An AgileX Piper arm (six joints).
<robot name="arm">
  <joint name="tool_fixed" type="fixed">
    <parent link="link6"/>
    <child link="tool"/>
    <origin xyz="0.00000 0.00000 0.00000" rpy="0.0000 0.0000 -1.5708"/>
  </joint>
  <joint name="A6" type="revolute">
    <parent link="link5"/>
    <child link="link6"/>
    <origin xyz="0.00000 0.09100 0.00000" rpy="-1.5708 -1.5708 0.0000"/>
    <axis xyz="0 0 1"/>
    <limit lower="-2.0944" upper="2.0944"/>
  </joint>
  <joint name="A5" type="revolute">
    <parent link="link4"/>
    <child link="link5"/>
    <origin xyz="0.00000 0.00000 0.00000" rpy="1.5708 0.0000 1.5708"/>
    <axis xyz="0 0 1"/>
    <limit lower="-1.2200" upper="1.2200"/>
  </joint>
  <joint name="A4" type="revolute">
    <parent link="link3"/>
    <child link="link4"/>
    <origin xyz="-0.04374 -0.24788 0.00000" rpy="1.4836 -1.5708 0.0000"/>
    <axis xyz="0 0 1"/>
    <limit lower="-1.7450" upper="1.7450"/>
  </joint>
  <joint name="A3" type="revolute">
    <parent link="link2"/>
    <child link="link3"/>
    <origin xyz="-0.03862 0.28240 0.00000" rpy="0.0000 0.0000 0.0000"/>
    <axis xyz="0 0 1"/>
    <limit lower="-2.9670" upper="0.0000"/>
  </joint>
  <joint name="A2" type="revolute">
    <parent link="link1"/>
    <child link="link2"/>
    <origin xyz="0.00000 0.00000 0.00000" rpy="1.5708 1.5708 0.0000"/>
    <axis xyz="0 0 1"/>
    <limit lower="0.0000" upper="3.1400"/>
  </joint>
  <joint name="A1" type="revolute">
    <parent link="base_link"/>
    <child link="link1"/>
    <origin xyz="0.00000 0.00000 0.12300" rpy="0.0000 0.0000 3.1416"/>
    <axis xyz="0 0 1"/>
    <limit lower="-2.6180" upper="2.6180"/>
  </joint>
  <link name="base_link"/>
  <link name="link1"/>
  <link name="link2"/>
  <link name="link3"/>
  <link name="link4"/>
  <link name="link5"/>
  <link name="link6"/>
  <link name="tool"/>
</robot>
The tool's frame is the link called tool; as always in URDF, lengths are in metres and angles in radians.
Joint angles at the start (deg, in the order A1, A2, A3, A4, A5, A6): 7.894, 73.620, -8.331, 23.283, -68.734, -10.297
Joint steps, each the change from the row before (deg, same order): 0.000, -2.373, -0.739, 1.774, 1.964, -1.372; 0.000, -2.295, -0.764, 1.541, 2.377, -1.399; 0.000, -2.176, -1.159, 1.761, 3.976, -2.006; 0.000, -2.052, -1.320, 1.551, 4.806, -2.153; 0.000, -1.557, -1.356, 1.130, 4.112, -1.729; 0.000, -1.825, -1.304, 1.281, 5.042, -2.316; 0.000, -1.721, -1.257, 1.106, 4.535, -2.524; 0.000, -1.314, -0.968, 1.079, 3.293, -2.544; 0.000, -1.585, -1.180, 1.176, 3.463, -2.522
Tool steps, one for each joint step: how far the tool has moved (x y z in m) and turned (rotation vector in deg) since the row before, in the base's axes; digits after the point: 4 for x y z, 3 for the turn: -0.0012, -0.0021, 0.0070, 0.454, -0.745, -1.256; -0.0012, -0.0015, 0.0064, 0.497, -0.299, -0.857; 0.0003, -0.0008, 0.0053, 0.564, 1.100, -0.502; 0.0008, 0.0003, 0.0047, 0.587, 1.813, 0.178; 0.0014, 0.0009, 0.0048, 0.518, 1.421, 0.543; 0.0004, 0.0015, 0.0043, 0.323, 2.144, 1.013; 0.0000, 0.0018, 0.0049, -0.157, 1.781, 1.206; -0.0004, 0.0013, 0.0041, -0.583, 1.300, 0.900; -0.0008, 0.0015, 0.0060, -0.390, 0.894, 1.097
